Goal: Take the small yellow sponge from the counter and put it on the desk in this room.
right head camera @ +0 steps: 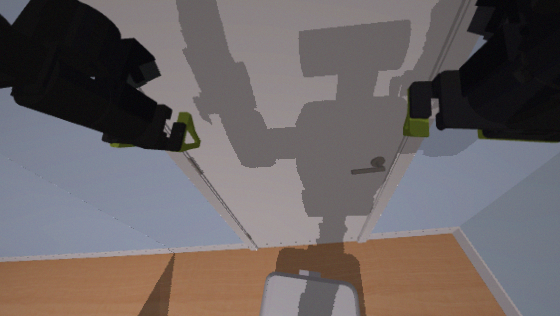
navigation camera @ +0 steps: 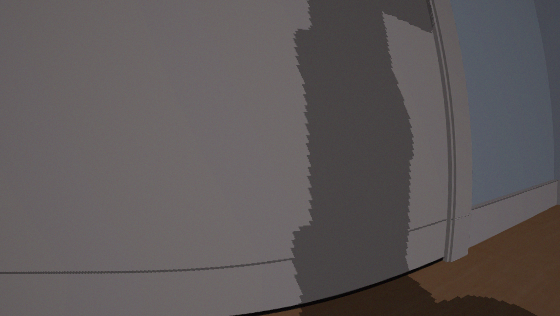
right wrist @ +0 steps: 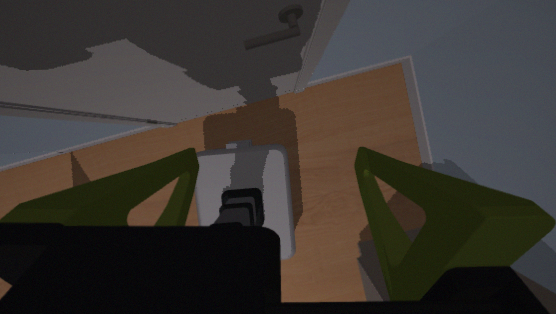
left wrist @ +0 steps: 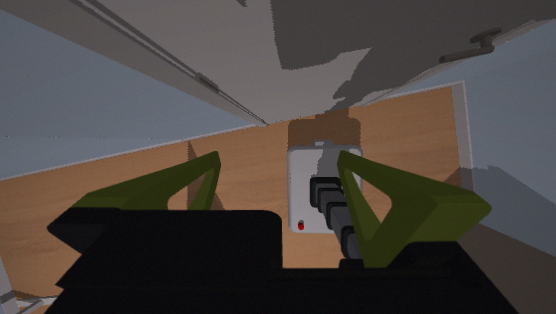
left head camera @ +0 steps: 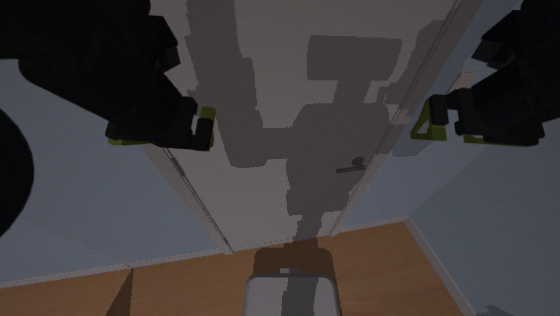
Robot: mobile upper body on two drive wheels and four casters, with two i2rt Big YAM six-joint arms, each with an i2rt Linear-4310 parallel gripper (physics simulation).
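Frame: origin at the left arm's base, x back, y right, z up, level; centimetres.
Seen in the pictures: left gripper, fingertip midpoint: (right head camera: 178, 142) (left wrist: 278, 157) (left head camera: 186, 141); right gripper, fingertip midpoint: (right head camera: 440, 132) (right wrist: 276, 156) (left head camera: 437, 137).
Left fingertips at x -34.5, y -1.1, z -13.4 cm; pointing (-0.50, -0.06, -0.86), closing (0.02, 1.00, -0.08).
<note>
A point is followed by its place in that frame.
The small yellow sponge, the counter and the desk do not show in any of the views. My left gripper (left head camera: 162, 132) (right head camera: 152, 139) (left wrist: 278, 157) {x -34.5, y -1.1, z -13.4 cm} is open, with nothing between its green fingers. My right gripper (left head camera: 455, 132) (right head camera: 457, 129) (right wrist: 276, 156) {x -35.1, y 45.3, z -12.8 cm} is open and empty too. Both hang high in front of a pale closed door (left head camera: 270, 200) {x -55.6, y 11.4, z -71.3 cm} (right head camera: 270, 200) {x -54.3, y 3.7, z -70.0 cm} (navigation camera: 150, 150) {x -55.2, y 9.3, z -117.3 cm}, one toward each side of it.
The door fills much of the navigation view, close ahead. Its handle (left head camera: 350, 170) {x -56.3, y 45.2, z -48.3 cm} (right head camera: 367, 170) {x -56.6, y 45.2, z -47.9 cm} (right wrist: 272, 39) {x -56.6, y 45.7, z -47.9 cm} is near its right edge. Blue walls (left head camera: 500, 200) {x -54.9, y 128.6, z -70.4 cm} (navigation camera: 510, 100) {x -70.8, y 90.2, z -106.5 cm} meet in a corner at the right. My white base (left head camera: 265, 300) {x -19.0, y 8.4, z -115.0 cm} (left wrist: 300, 200) {x 6.4, y 5.5, z -115.0 cm} stands on the wooden floor (left head camera: 390, 270) {x -38.0, y 97.2, z -140.9 cm} before the door.
</note>
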